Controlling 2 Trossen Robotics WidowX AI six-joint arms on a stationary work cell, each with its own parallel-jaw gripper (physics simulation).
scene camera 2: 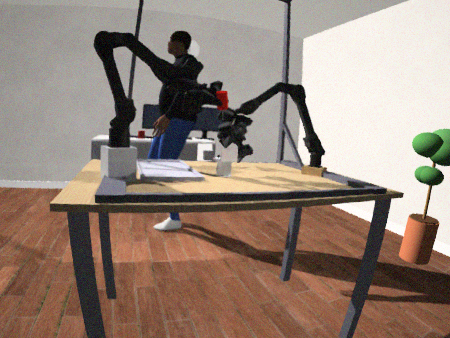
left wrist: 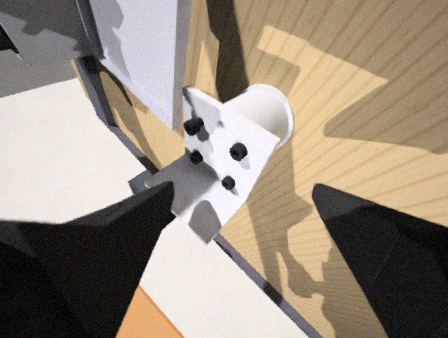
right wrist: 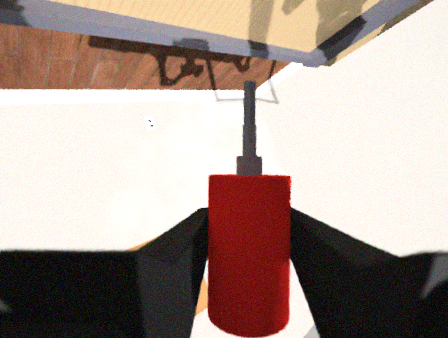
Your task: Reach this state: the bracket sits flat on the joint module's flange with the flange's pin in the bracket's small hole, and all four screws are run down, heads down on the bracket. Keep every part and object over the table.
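Seen in the pictures: left gripper, between the fingertips: (scene camera 2: 231,155) (left wrist: 243,189); right gripper, between the fingertips: (scene camera 2: 225,103) (right wrist: 246,217); left arm's base, origin of its link: (scene camera 2: 314,166); right arm's base, origin of its link: (scene camera 2: 118,146) (left wrist: 0,27).
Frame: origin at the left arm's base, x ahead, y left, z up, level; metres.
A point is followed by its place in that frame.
Observation:
The white L-shaped bracket (left wrist: 215,142) @(z 0.028, x 0.401, y -0.256 m) lies on the white round joint module (left wrist: 267,110) @(z -0.011, x 0.382, y -0.266 m) (scene camera 2: 223,169) @(z -0.010, x 0.427, y -0.231 m), one flange standing up. Several black screws stand in its plate; the upper-left screw (left wrist: 194,126) @(z 0.037, x 0.407, y -0.271 m) looks raised, and the right screw (left wrist: 238,151) @(z 0.034, x 0.376, y -0.258 m), lower-left screw (left wrist: 195,157) @(z 0.034, x 0.423, y -0.241 m) and bottom screw (left wrist: 228,183) @(z 0.034, x 0.391, y -0.226 m) look lower. How deep they sit, and whether the pin is in the small hole, I cannot tell. My left gripper (left wrist: 243,189) @(z 0.039, x 0.373, y -0.234 m) (scene camera 2: 236,145) is open and empty above the bracket. My right gripper (right wrist: 246,217) @(z 0.228, x 0.556, y -0.153 m) is shut on the red screwdriver (right wrist: 249,280) @(z 0.245, x 0.566, y -0.178 m) (scene camera 2: 222,100) @(z 0.235, x 0.574, y -0.152 m), high over the table.
A pale tray (scene camera 2: 170,171) @(z -0.034, x 0.535, y -0.406 m) (left wrist: 145,55) @(z -0.034, x 0.567, y -0.321 m) lies on the table to the left of the module in the scene view. The white block (scene camera 2: 118,162) @(z 0.027, x 0.809, y -0.365 m) under my right arm stands at the left. The dark frame rail (scene camera 2: 240,195) @(z -0.022, x 0.673, y 0.000 m) runs along the table's near edge. A person (scene camera 2: 182,75) stands behind.

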